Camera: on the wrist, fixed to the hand. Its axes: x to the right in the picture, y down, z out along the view.
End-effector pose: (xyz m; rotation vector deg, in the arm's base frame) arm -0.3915 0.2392 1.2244 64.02 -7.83 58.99
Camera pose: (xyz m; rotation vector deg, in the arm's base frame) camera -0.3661 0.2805 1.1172 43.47 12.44 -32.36
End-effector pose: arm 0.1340 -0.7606 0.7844 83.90 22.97 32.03
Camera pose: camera 0.0842 -0.7136 0.6887 33.33 50.96 -48.07
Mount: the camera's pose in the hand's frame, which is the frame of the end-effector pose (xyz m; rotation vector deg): -0.0208 -0.0888 -0.0744 -19.49 -22.70 -87.61
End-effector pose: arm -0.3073 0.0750 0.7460 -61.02 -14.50 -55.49
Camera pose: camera -0.4071 0.0128 0.7515 -75.23 -80.01 -125.14
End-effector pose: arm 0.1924 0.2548 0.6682 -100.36 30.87 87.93
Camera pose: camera 0.3017 0.2529 0.7118 -75.12 -63.52 41.85
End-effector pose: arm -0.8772 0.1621 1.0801 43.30 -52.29 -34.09
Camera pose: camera -0.8355 0.1477 0.9710 54.33 -22.50 -128.12
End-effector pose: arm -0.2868 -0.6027 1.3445 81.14 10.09 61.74
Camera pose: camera -0.3047 -0.5466 1.2426 43.52 35.21 -24.21
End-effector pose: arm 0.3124 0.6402 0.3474 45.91 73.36 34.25
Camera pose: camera 0.2317 0.5846 0.2823 -24.61 58.41 -32.08
